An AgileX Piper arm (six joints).
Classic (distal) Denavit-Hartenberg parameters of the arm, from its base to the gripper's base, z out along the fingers. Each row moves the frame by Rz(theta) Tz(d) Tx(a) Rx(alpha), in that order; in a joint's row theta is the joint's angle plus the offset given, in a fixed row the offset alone. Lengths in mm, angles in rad.
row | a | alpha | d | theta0
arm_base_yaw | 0 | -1.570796 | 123 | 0
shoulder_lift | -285.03 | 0 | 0 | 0.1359
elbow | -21.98 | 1.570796 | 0 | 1.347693
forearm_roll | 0 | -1.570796 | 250.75 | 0
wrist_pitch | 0 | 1.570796 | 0 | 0
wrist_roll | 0 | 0 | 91 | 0
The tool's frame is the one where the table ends.
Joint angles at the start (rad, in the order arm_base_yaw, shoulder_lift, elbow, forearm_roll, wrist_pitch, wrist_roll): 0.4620 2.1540 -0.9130 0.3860 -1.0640 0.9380
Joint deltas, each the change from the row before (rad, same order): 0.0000 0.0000 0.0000 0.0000 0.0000 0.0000; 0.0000 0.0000 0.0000 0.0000 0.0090 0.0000; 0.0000 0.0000 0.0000 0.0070 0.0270 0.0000; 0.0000 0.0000 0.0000 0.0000 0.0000 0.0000; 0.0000 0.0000 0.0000 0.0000 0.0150 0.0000; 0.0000 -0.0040 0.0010 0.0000 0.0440 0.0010; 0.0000 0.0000 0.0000 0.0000 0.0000 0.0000; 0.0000 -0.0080 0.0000 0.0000 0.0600 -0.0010; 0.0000 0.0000 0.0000 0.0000 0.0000 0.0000
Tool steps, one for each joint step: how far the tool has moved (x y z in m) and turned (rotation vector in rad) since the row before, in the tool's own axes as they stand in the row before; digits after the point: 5 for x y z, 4 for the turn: 0.00000 0.00000 0.00000 0.0000 0.0000 0.0000; 0.00048 -0.00066 0.00000 0.0073 0.0053 0.0000; 0.00101 -0.00230 -0.00003 0.0253 0.0111 0.0035; 0.00000 0.00000 0.00000 0.0000 0.0000 0.0000; 0.00081 -0.00110 -0.00001 0.0121 0.0089 0.0000; 0.00172 -0.00207 -0.00045 0.0329 0.0249 0.0020; 0.00000 0.00000 0.00000 0.0000 0.0000 0.0000; 0.00187 -0.00160 -0.00061 0.0414 0.0326 0.0015; 0.00000 0.00000 0.00000 0.0000 0.0000 0.0000
